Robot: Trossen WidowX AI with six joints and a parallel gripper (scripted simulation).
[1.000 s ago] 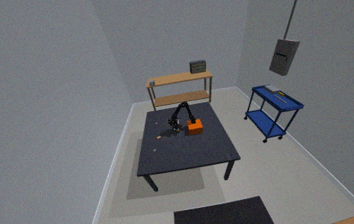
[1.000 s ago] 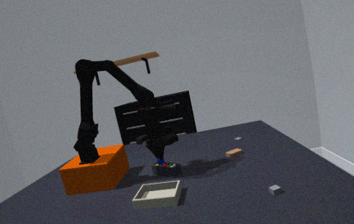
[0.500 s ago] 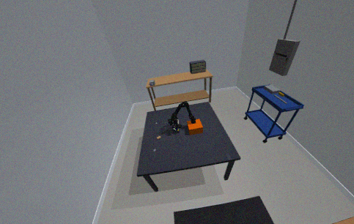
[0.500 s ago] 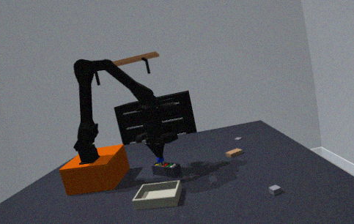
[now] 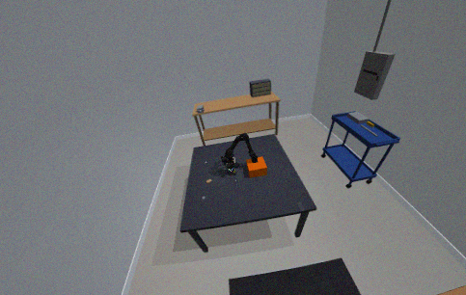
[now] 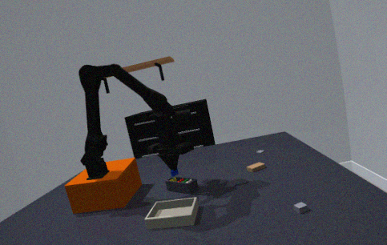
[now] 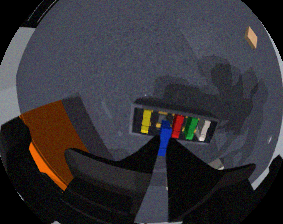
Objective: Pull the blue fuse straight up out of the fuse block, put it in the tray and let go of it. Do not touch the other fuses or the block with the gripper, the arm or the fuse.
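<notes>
Right now my gripper tip is 200 mm to the left of the cream tray, 70 mm above it and 20 mm short of it. From my gripper tip the other things lie so: blue fuse 10 mm below; small disc 350 mm ahead, 300 mm to the left, 70 mm below; grey cube 360 mm ahead, 260 mm to the right, 70 mm below.
</notes>
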